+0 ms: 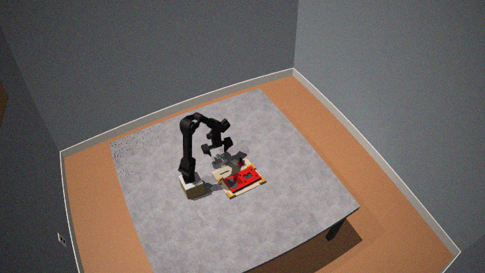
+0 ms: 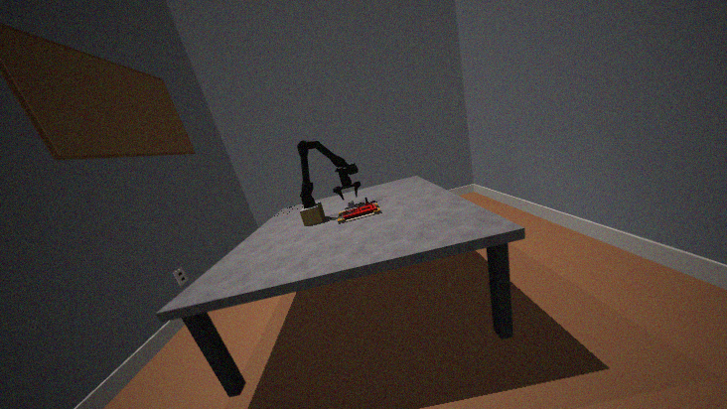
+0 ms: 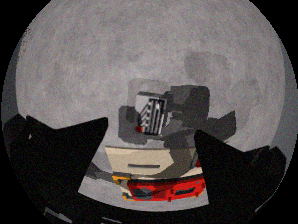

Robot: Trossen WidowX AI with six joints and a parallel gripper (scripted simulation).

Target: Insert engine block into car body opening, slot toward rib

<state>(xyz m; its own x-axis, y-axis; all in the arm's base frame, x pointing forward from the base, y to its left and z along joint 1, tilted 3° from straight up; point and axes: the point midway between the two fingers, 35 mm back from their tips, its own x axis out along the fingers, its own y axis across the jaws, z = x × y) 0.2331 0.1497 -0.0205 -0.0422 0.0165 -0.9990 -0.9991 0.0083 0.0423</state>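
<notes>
Right now the grey engine block is 40 mm below my gripper tip. Also, from my gripper tip: cream board (190 mm to the right, 70 mm ahead, 40 mm below).
</notes>
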